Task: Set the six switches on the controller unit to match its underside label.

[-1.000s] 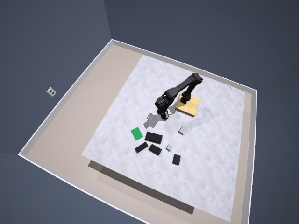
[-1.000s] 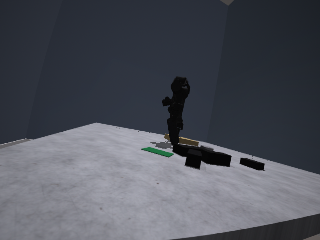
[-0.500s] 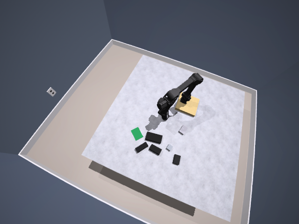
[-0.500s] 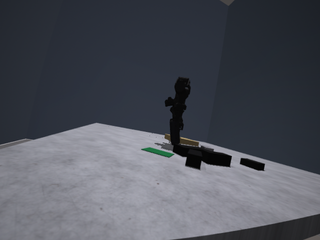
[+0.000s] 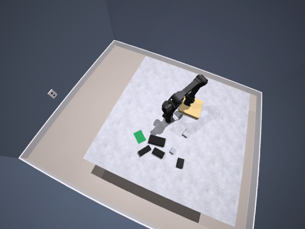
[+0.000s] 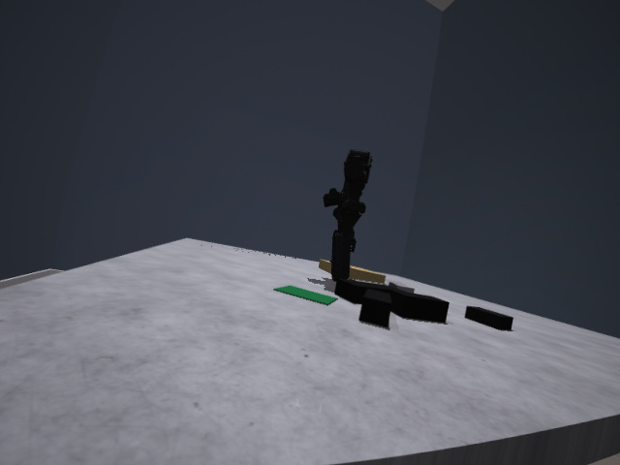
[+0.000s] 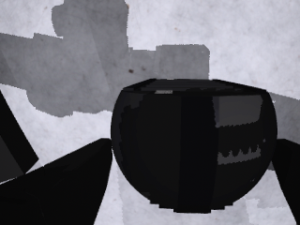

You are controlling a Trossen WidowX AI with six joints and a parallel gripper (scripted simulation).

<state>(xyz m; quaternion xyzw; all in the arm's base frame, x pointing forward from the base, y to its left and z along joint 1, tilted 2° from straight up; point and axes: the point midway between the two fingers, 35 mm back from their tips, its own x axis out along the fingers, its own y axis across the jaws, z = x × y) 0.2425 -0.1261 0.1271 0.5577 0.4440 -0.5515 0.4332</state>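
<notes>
My gripper tip is now 50 mm short of the light grey block, 210 mm to the right of it and 120 mm above it. The rest, counted from my gripper tip: small grey cube (250 mm ahead, 150 mm to the left, 120 mm below); then flat green plate (250 mm ahead, 170 mm to the right, 140 mm below).
</notes>
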